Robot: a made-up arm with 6 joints.
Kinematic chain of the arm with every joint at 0, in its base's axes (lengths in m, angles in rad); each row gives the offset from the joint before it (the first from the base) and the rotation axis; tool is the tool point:
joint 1: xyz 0 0 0.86 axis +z
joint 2: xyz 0.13 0 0 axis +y
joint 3: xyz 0 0 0.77 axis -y
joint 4: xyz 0 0 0.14 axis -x
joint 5: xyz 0.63 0 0 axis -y
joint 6: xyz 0.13 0 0 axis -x
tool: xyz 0 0 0
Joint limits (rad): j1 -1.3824..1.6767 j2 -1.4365..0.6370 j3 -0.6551..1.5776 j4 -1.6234..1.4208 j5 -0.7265..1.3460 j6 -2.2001..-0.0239
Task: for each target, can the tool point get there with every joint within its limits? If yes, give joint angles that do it. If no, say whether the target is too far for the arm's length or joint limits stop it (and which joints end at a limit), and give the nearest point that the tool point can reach.
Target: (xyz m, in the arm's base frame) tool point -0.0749 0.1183 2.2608
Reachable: yes | joints -0.7881 -0.5696 0.5382 0.4474 0.5689 -1.2601
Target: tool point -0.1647 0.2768 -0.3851
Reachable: no: joint limits stop it (at a limit: joint 1, joint 2, joint 3) | nearest point -0.1010 0.8353 0.7945 | short by 1.307 m
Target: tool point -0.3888 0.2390 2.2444
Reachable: yes | joints -0.4354 -0.4754 1.0854 0.4941 1.0253 -0.9386
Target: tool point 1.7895 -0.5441 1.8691
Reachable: no: too far | nearest point 1.2723 -0.3868 1.7046 | short by 0.565 m
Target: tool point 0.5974 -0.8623 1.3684
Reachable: yes | joints -1.0607 0.3165 -0.2972 0.9899 1.1752 -0.9290
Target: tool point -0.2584 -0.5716 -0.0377
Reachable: no: joint limits stop it (at a limit: joint 1, joint 2, joint 3, joint 5) | nearest point 0.1171 -0.8436 0.7978 | short by 0.956 m
